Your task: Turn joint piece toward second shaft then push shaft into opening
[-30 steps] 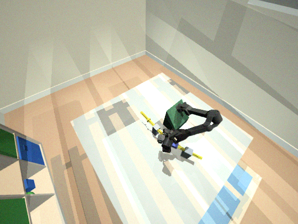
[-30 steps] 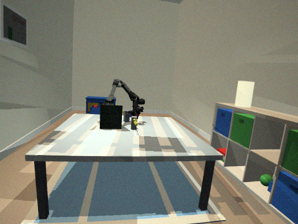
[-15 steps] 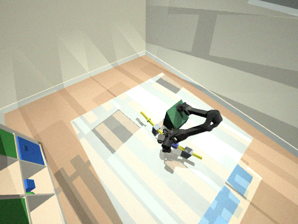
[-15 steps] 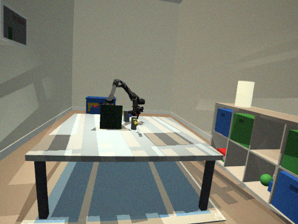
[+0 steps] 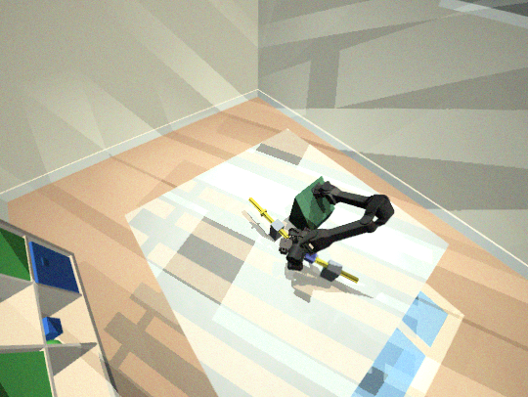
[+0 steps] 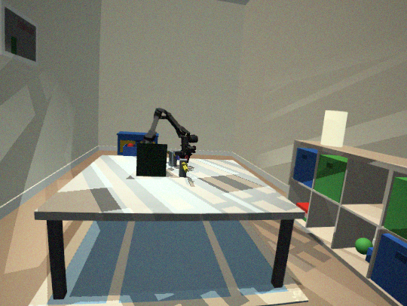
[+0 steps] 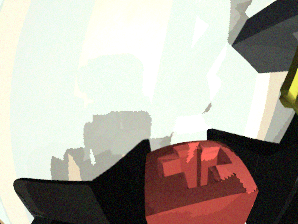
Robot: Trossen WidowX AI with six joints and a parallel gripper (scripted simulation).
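Now: gripper tip 10 mm past the red joint piece, 20 mm to the right of it and 40 mm below it.
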